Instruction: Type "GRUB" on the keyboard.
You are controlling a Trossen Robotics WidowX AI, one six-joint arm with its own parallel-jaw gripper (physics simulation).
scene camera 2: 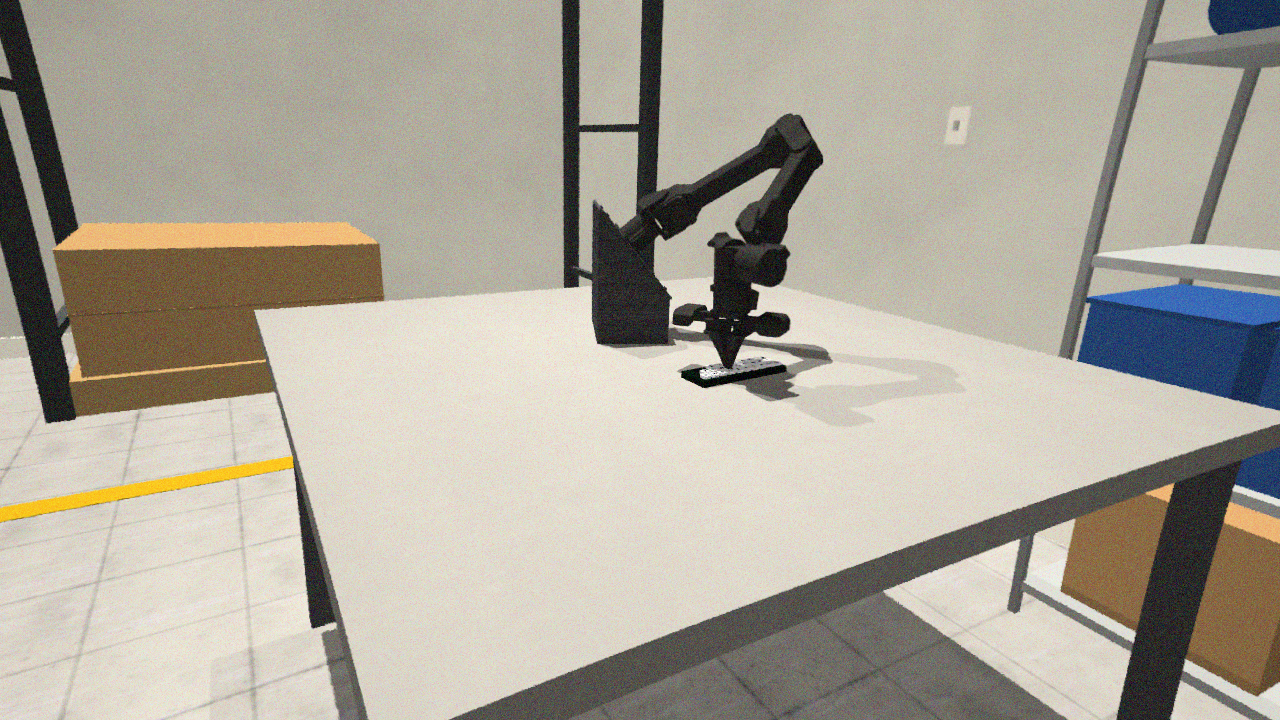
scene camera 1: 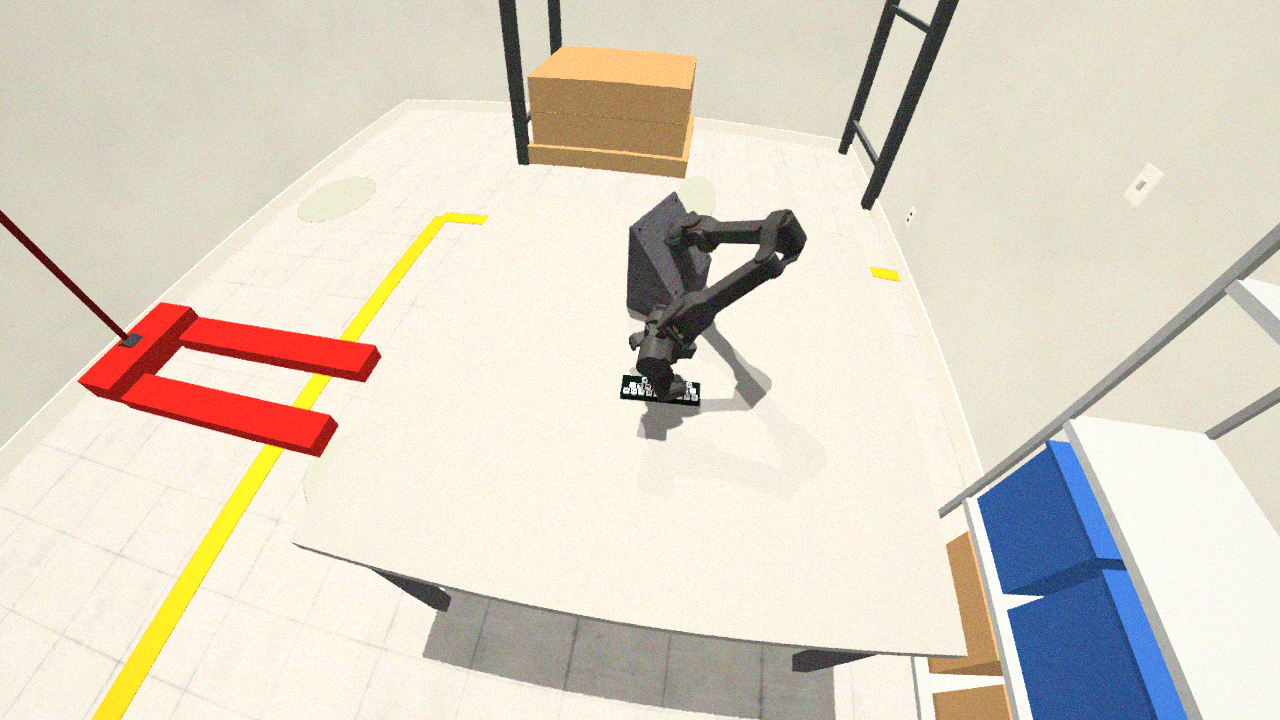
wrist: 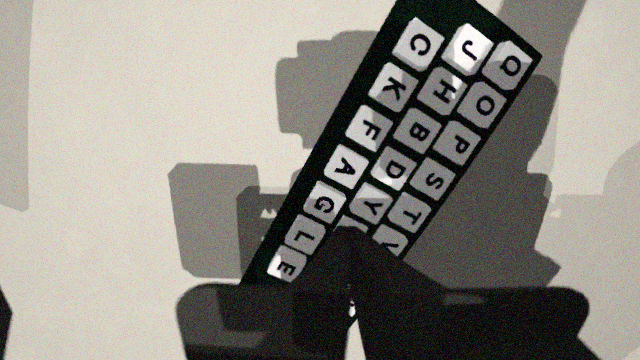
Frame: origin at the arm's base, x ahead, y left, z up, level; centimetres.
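Seen in the pictures: gripper, fingertip midpoint: [scene camera 2: 728,369] [scene camera 1: 654,387] [wrist: 345,235]; arm's base, origin of the base link: [scene camera 2: 627,241] [scene camera 1: 674,239].
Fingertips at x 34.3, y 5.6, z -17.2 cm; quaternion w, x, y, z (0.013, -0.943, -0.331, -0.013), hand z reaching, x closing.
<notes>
Pixels of each thing's top centre, then the offset from my fingertips to it. Level surfaces: height alone.
- keyboard, middle of its top: [wrist: 366,214] [scene camera 2: 735,365] [scene camera 1: 661,387] dx -0.2, dy +1.4, dz +0.5 cm
- Y key, middle of its top: [wrist: 371,205] dx -0.3, dy +1.9, dz +0.5 cm
- G key, middle of its top: [wrist: 324,204] dx -1.8, dy +0.7, dz +0.5 cm
- B key, middle of its top: [wrist: 419,131] dx -1.0, dy +5.2, dz +0.5 cm
- large pale table, its level: dz -1.1 cm
The keyboard [scene camera 1: 631,392] [scene camera 2: 704,380] [wrist: 315,167] is a dark green-black board with light square keys, lying flat on the table. My gripper [scene camera 1: 663,396] [scene camera 2: 728,365] [wrist: 345,235] is shut and empty, pointing down with its tips at the keys. In the wrist view the tips cover most of the middle-row key just below the Y key [wrist: 370,203]; that key's letter is hidden. The G key [wrist: 324,202] and the B key [wrist: 418,131] show. The U key does not show, as the fingers hide the lower part of the keyboard. Contact with the covered key cannot be told for sure.
The keyboard rests on a large pale table [scene camera 1: 537,537] [scene camera 2: 537,492], in front of the arm's base [scene camera 1: 651,264] [scene camera 2: 626,304]. Off the table are cardboard boxes [scene camera 1: 608,98] [scene camera 2: 214,273], a red pallet jack [scene camera 1: 268,347] and blue bins [scene camera 1: 1038,519] [scene camera 2: 1159,335].
</notes>
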